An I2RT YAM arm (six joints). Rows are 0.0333 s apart.
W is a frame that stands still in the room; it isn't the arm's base.
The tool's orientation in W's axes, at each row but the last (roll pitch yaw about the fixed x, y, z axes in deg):
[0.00 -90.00 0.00]
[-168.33 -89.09 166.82]
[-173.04 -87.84 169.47]
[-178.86 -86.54 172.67]
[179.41 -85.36 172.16]
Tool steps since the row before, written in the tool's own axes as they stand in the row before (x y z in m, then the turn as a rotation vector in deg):
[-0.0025 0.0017 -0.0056 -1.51 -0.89 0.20]
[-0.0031 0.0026 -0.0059 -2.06 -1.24 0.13]
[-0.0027 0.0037 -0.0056 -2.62 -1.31 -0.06]
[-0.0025 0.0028 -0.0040 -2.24 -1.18 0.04]
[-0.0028 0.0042 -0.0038 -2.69 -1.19 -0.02]
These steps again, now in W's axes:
[0.0056 0.0017 -0.0025 -0.20 -0.89 -1.51]
[0.0060 0.0024 -0.0030 -0.13 -1.24 -2.06]
[0.0059 0.0033 -0.0025 0.08 -1.33 -2.61]
[0.0044 0.0023 -0.0023 -0.03 -1.19 -2.24]
[0.0046 0.0036 -0.0025 0.06 -1.21 -2.68]

